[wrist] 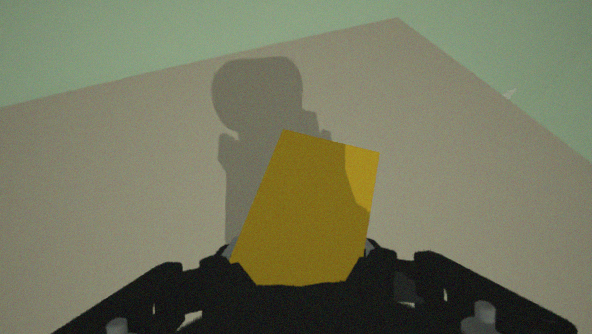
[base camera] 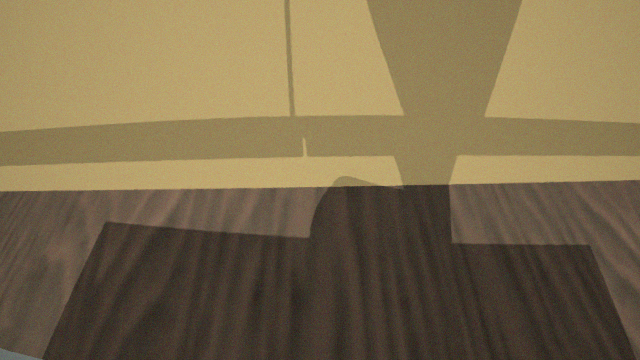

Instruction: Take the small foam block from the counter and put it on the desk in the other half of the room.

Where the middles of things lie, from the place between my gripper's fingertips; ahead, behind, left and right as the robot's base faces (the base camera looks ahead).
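Yellow foam block [wrist: 308,223]: hand 1 cm to the left of it, 1 cm short of it, 2 cm below it.
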